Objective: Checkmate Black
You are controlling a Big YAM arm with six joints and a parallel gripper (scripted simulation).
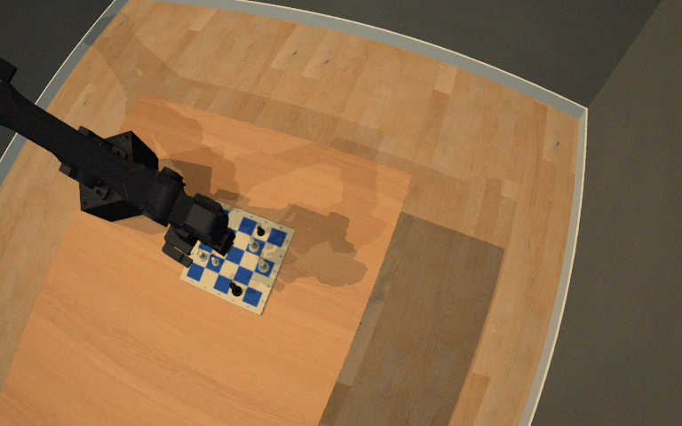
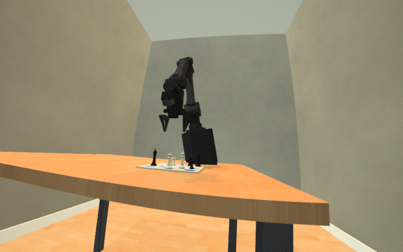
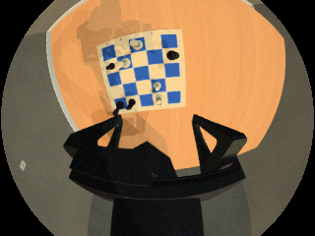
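The chessboard is 160 mm below my hand, 40 mm to the left of it and 30 mm ahead of it. From my hand the other things lie so: tall black piece 130 mm below, 80 mm ahead, 40 mm to the right.
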